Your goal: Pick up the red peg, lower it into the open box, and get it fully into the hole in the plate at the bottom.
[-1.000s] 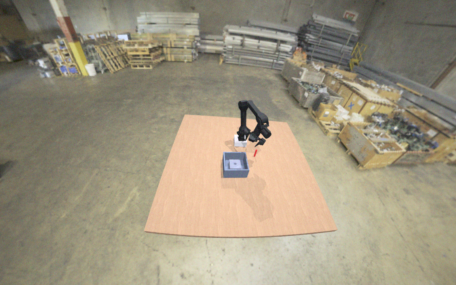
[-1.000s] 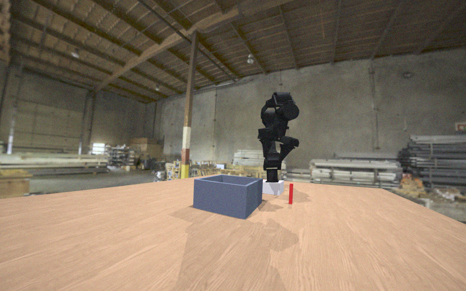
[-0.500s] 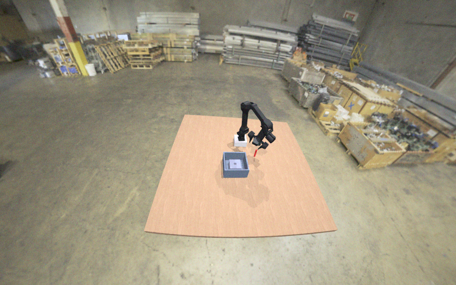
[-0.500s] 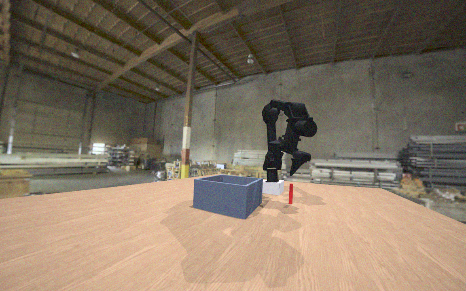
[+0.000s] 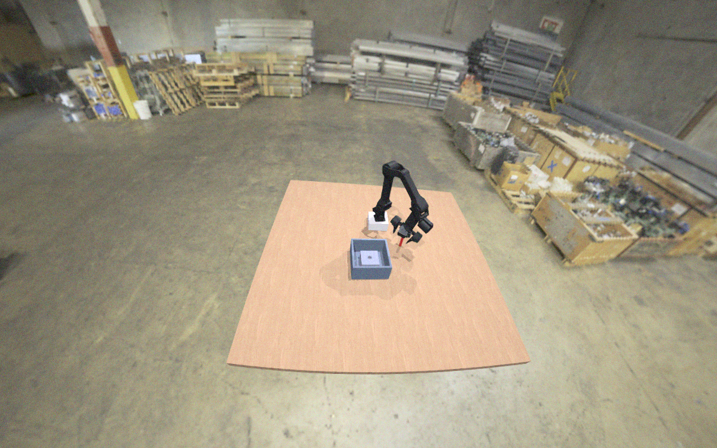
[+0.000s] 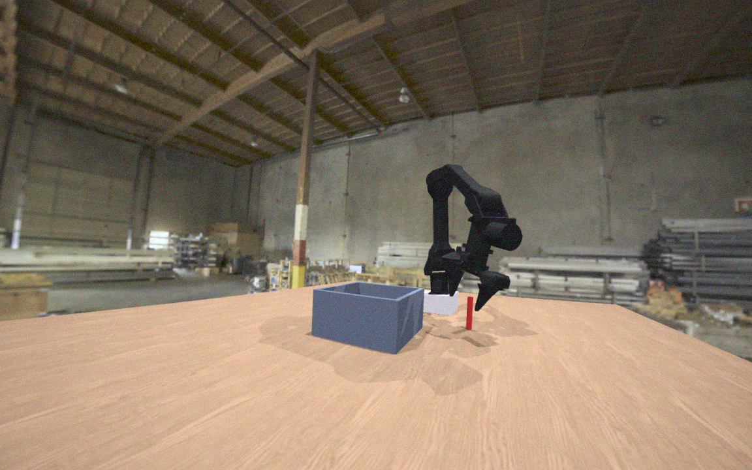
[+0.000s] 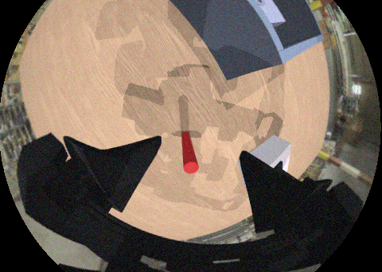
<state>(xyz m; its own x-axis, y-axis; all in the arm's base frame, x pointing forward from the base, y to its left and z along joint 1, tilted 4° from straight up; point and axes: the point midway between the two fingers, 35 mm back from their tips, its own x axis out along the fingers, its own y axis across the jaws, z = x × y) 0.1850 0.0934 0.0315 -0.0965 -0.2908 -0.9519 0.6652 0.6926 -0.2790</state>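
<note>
Now: gripper tip 2 cm to the right of the red peg and 2 cm above it. The rest, counted from my gripper tip: grey plate (19 cm to the right, 13 cm ahead, 2 cm below); blue box (19 cm to the right, 13 cm ahead, 4 cm below).
</note>
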